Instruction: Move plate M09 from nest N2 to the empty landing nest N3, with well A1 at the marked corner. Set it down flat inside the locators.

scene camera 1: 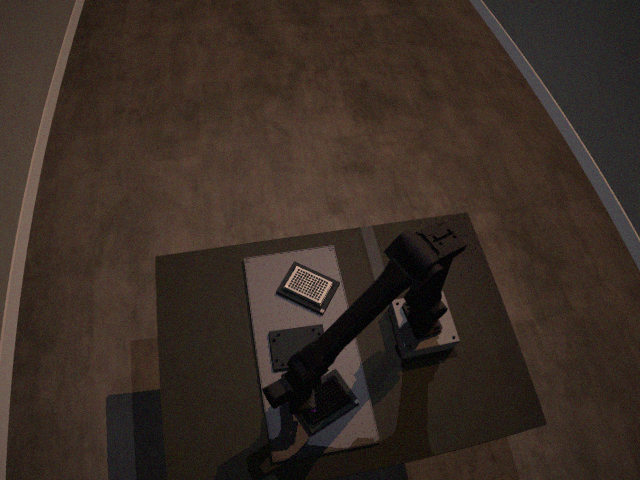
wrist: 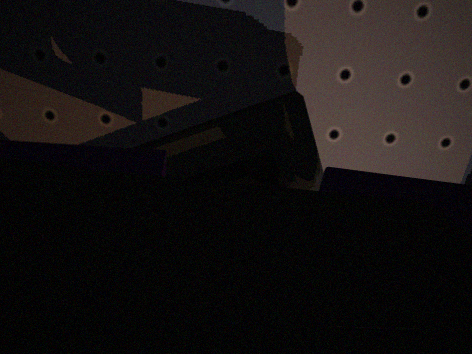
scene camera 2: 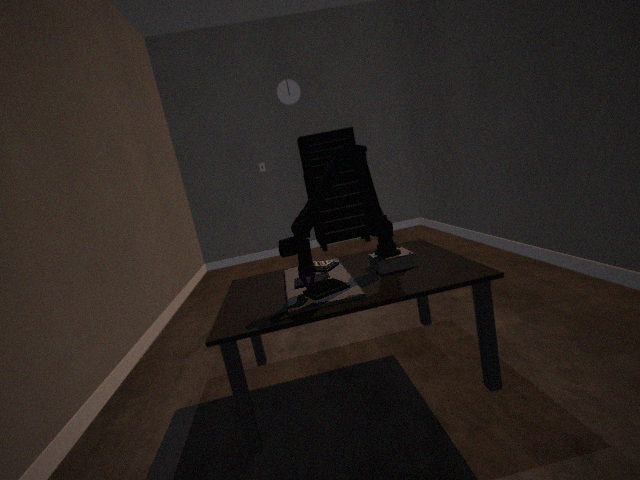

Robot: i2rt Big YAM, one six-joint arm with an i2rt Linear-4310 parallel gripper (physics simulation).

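Plate M09 [scene camera 1: 338, 396] [scene camera 2: 330, 287] is a dark well plate. It sits in its nest at the near end of the pale perforated board [scene camera 1: 266, 310] [wrist: 381, 106]. My gripper [scene camera 1: 316, 402] [scene camera 2: 309, 287] [wrist: 245, 175] is down over the plate and part closed, with one finger on each side of it. In the wrist view the plate [wrist: 247, 152] fills the dark gap between the fingers, and I cannot see them pressing on it. The empty dark nest N3 [scene camera 1: 294, 345] lies in the middle of the board, just beyond the arm.
A white well plate [scene camera 1: 309, 285] sits in the far nest on the board. The arm's base [scene camera 1: 450, 335] stands on the table [scene camera 1: 196, 320] to the right of the board. A dark slatted cabinet [scene camera 2: 335, 180] stands behind the table.
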